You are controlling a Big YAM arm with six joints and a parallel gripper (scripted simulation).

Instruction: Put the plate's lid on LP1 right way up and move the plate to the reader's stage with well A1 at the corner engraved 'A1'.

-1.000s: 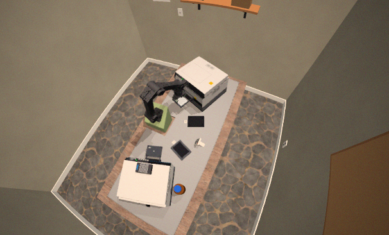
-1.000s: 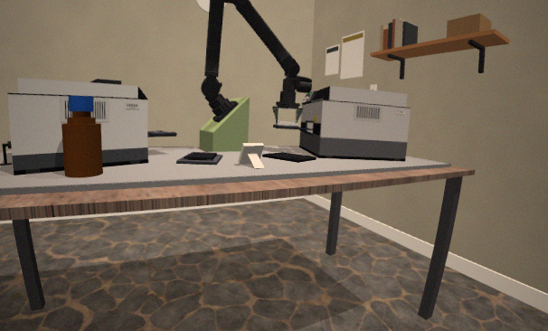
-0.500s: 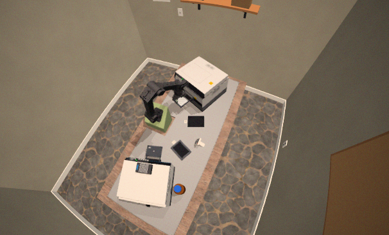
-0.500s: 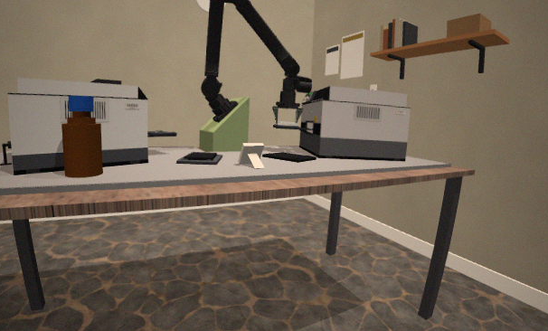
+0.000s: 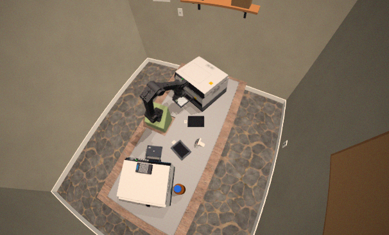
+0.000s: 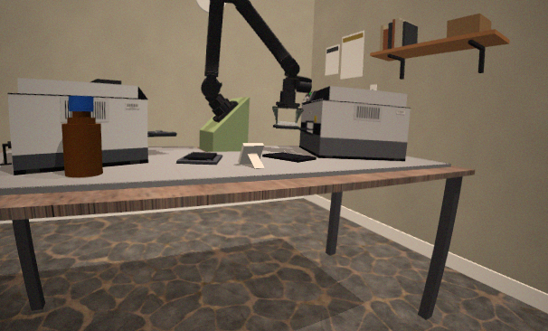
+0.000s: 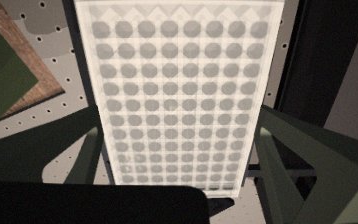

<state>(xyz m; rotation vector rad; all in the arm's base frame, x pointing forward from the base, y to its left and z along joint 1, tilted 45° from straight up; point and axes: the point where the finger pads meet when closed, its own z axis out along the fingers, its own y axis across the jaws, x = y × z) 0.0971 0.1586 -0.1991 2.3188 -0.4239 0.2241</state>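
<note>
Now: hand right at the lidded white well plate. Also, from my hand: black pad: 22 cm ahead, 10 cm to the right, 12 cm below; then dark lid: 22 cm ahead, 42 cm to the right, 11 cm below; then grey pad: 22 cm ahead, 42 cm to the right, 12 cm below.
</note>
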